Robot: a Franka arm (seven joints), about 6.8 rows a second.
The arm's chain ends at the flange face. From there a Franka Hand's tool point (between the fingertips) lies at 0.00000 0.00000 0.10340 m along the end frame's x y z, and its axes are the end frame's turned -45 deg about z.
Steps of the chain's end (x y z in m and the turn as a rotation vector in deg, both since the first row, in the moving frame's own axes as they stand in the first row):
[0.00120, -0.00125, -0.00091, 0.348, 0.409, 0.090]
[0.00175, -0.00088, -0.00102, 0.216, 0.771, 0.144]
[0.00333, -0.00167, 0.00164, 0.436, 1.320, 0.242]
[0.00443, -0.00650, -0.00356, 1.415, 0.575, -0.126]
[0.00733, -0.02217, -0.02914, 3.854, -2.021, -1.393]
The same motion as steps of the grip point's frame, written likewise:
[0.00270, 0.00004, -0.00091, -0.043, 0.535, 0.090]
[0.00312, 0.00132, -0.00103, -0.392, 0.698, 0.144]
[0.00577, 0.00231, 0.00161, -0.625, 1.242, 0.242]
[0.01027, -0.00254, -0.00360, 0.594, 1.407, -0.126]
[0.02311, -0.01801, -0.02944, 4.154, 1.296, -1.393]

